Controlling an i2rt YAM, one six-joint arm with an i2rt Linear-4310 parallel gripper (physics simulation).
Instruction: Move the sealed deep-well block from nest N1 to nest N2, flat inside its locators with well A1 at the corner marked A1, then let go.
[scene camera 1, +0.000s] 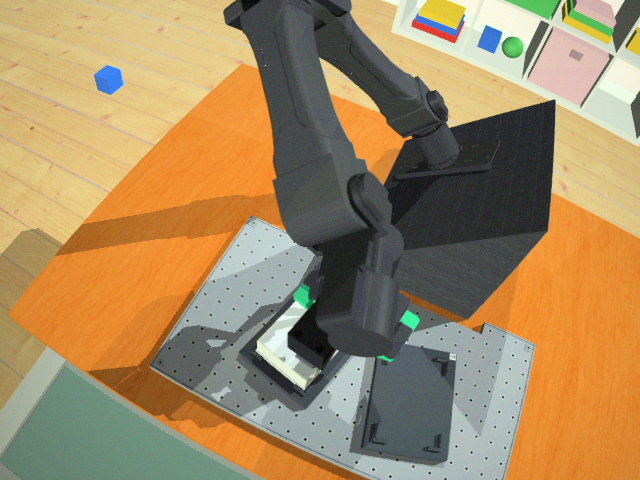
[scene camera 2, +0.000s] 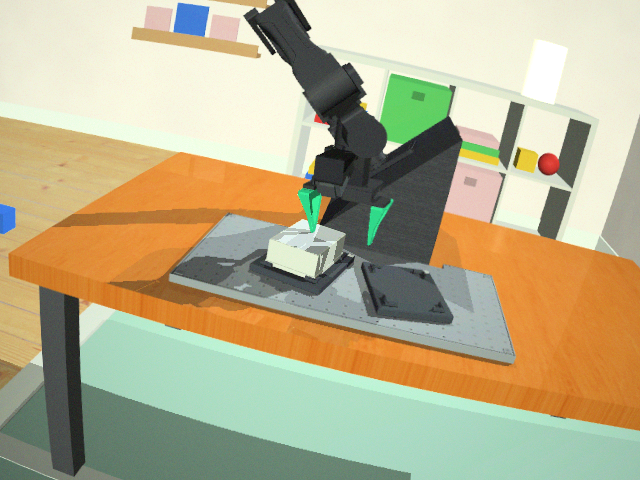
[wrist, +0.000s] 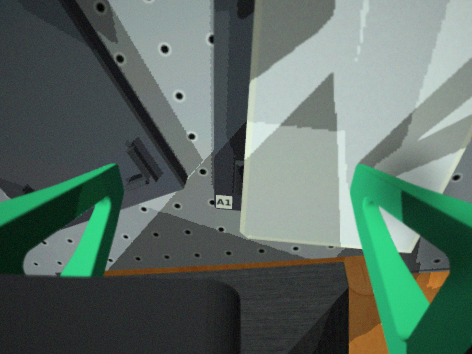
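The white sealed deep-well block sits in the dark nest N1. A tag A1 marks that nest's near corner in the wrist view. The dark nest N2 holds no block; a small white tag is at one corner. My gripper is open, fingers wide apart. One green finger overlaps the block's top in the wrist view, the other is beside N2's corner locator. Whether a tip touches the block cannot be told.
Both nests are on a grey perforated plate on the orange table. A large black stand rises behind the plate. Shelving stands beyond the table.
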